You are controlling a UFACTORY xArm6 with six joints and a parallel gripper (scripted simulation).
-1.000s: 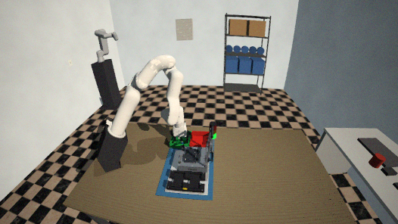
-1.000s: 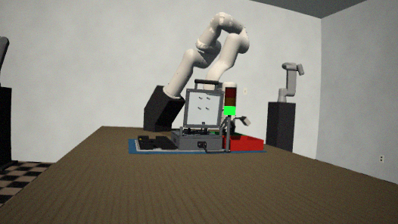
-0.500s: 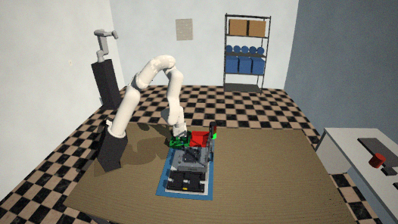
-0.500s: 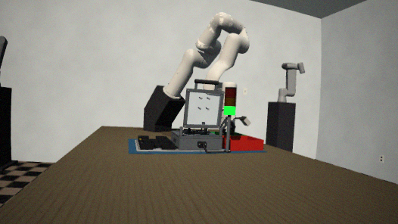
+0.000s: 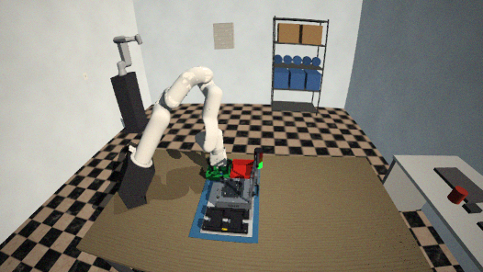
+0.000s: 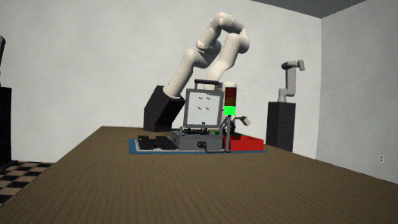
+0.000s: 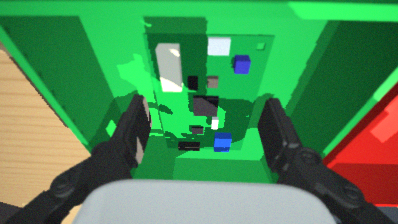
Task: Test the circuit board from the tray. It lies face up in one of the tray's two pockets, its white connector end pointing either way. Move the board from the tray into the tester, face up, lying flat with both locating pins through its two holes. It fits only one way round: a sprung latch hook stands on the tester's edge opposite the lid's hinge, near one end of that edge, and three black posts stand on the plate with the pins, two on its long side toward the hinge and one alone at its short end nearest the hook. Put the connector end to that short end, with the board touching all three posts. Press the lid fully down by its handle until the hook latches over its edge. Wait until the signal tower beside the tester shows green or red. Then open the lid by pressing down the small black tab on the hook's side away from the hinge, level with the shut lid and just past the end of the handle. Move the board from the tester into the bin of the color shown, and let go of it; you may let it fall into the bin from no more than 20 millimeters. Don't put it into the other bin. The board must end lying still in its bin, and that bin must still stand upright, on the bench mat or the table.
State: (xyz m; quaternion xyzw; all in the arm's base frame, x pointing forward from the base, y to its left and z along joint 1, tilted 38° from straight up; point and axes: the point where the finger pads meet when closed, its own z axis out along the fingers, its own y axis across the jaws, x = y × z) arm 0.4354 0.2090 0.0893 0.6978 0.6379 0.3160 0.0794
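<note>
Right now the green bin is right at my hand. Also, from my hand: green circuit board: 1 cm below; then black latch hook: 5 cm ahead, 14 cm to the right, 7 cm above; then red bin: 15 cm ahead.
</note>
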